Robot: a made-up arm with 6 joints.
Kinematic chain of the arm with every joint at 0, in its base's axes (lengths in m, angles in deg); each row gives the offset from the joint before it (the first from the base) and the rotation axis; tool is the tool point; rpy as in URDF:
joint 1: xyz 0 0 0.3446 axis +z
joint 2: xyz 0 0 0 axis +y
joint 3: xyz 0.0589 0 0.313 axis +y
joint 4: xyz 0.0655 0 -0.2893 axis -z
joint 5: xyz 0 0 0 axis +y
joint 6: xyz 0.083 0 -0.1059 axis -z
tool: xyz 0 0 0 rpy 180 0 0
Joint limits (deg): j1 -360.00..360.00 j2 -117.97..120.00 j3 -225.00..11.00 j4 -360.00..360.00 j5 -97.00..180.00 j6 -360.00..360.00
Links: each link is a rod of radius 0.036 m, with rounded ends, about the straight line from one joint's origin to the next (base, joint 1, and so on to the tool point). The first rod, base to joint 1, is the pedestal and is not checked.
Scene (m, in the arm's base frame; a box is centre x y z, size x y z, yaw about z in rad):
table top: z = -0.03
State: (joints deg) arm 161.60 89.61 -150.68 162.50 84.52 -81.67
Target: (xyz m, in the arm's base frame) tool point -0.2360 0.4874 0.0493
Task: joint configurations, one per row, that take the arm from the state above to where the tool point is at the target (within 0.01 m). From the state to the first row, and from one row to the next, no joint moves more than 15 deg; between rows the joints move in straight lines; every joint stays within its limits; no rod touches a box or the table.
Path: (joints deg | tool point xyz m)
1: 151.95 85.51 -136.75 162.90 83.37 -81.67 | -0.6436 0.3111 0.1923
2: 142.30 81.41 -122.82 163.30 82.22 -81.67 | -0.5624 0.4006 0.1464
3: 132.65 77.31 -108.88 163.70 81.07 -81.67 | -0.4608 0.4622 0.1059
4: 123.00 73.20 -94.95 164.10 79.92 -81.67 | -0.3485 0.4915 0.0731
5: 113.36 69.10 -81.02 164.50 78.77 -81.67 | -0.2360 0.4874 0.0493

